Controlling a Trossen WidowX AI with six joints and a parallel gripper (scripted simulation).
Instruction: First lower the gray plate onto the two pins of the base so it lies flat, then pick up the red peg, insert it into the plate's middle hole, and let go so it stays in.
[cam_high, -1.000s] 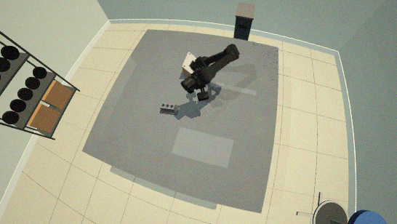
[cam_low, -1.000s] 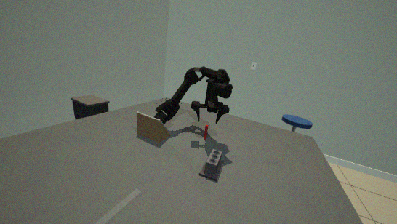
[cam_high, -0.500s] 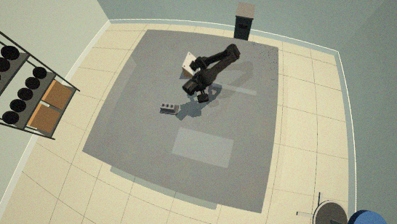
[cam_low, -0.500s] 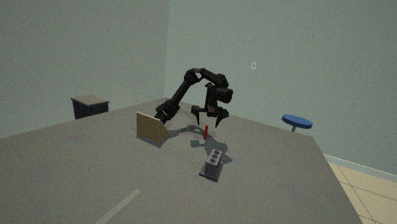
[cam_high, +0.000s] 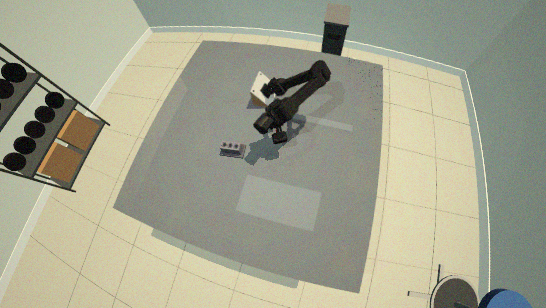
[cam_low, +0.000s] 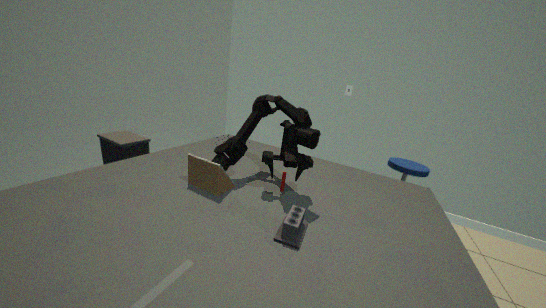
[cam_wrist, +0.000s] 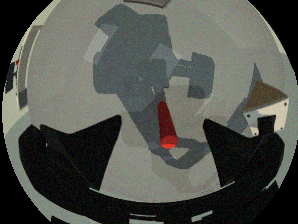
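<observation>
Right now my gripper tip is 1 cm above the red peg. Also, from my gripper tip: gray plate: 18 cm to the right, 14 cm ahead, 1 cm below.
</observation>
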